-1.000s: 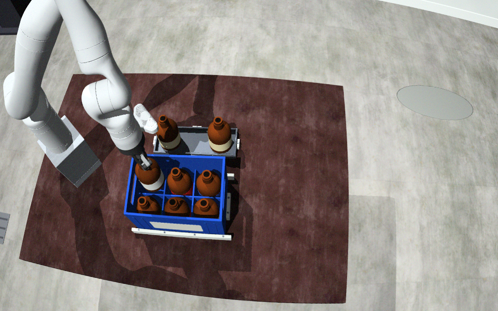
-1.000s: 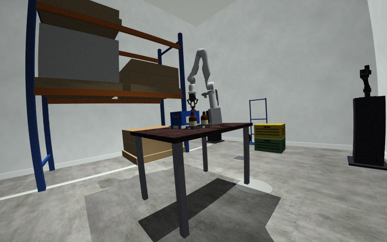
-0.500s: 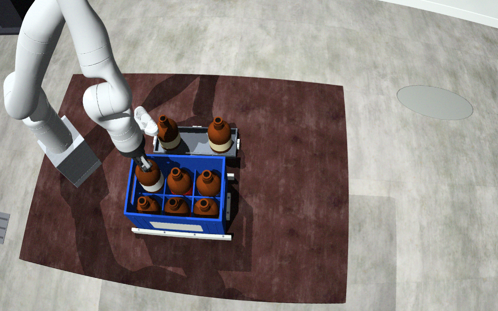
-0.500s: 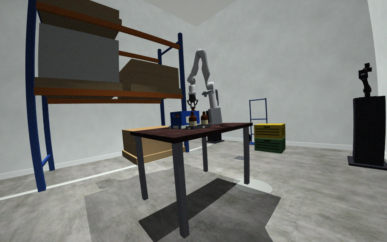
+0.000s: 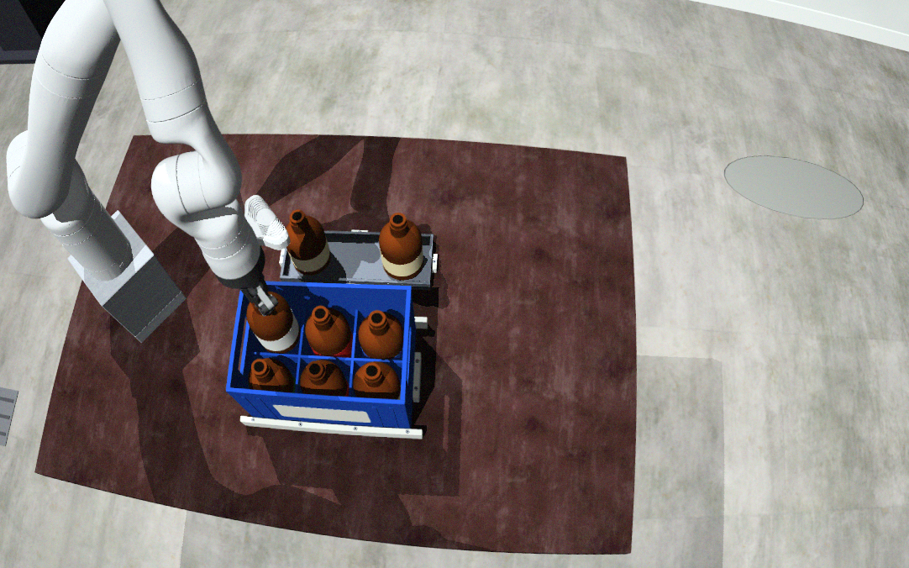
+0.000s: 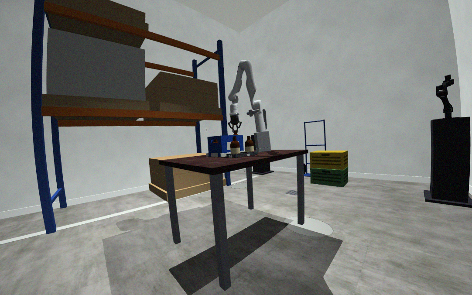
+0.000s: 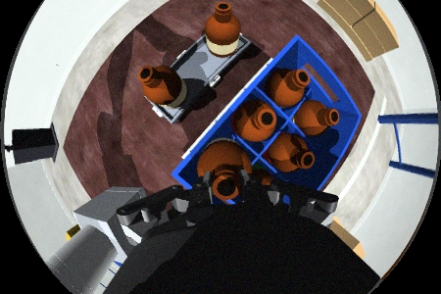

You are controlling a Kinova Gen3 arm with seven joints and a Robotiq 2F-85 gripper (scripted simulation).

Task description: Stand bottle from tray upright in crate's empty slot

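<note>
Now: the brown bottle 70 mm below my hand. The rest, counted from my hand: grey tray 200 mm below, 190 mm to the left, 90 mm ahead; crate 130 mm below, 90 mm ahead, 30 mm to the right.
</note>
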